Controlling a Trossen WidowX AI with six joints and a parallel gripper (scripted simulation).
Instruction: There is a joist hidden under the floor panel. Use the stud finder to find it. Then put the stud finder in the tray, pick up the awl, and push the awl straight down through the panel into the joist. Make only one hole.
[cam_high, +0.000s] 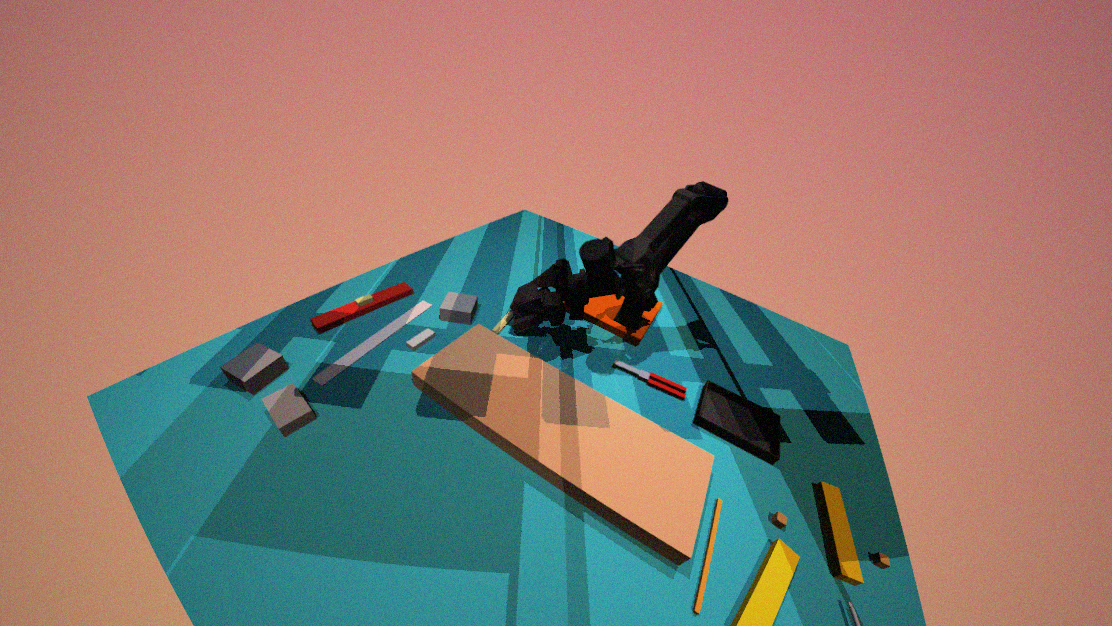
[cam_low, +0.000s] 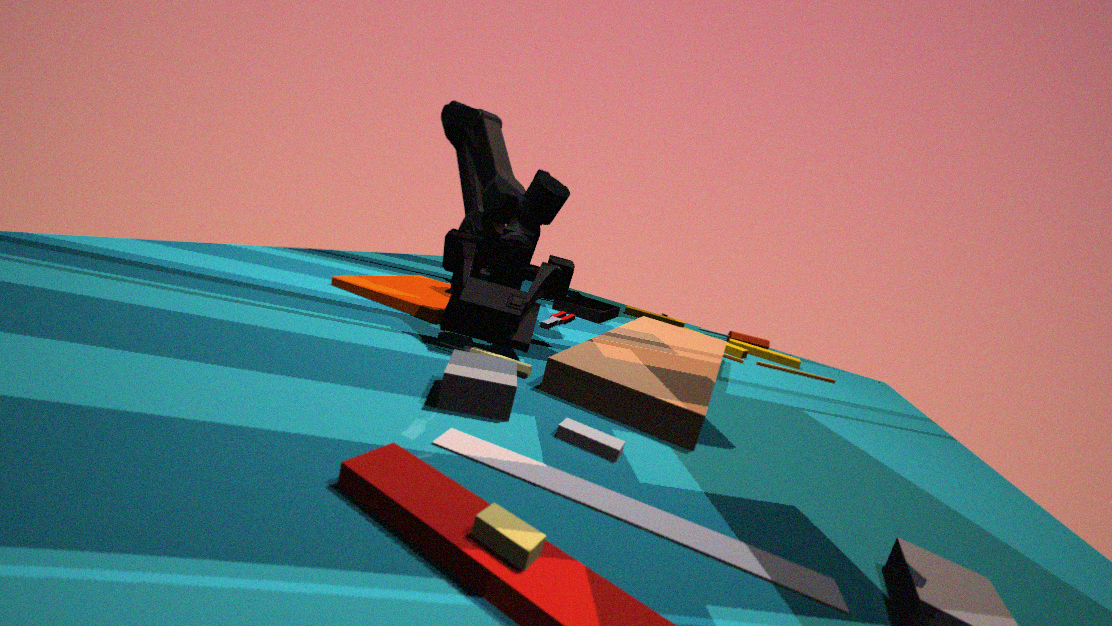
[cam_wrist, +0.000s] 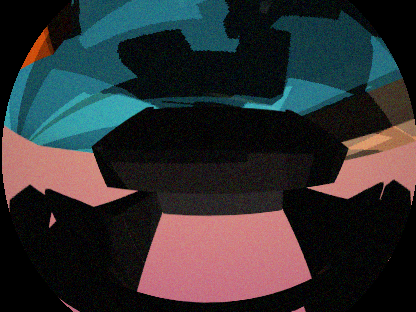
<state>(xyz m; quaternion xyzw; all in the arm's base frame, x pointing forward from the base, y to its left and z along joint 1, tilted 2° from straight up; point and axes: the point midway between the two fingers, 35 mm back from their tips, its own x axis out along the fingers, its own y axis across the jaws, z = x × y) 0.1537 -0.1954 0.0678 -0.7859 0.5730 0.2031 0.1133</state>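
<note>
Right now the awl is 70 mm below my gripper tip, 30 mm to the right of it and 10 mm ahead of it. The rest, counted from my gripper tip: stud finder 10 mm to the left, 10 mm below, 10 mm ahead; then white block 190 mm ahead, 130 mm to the right, 70 mm below; then green light 30 mm ahead.
</note>
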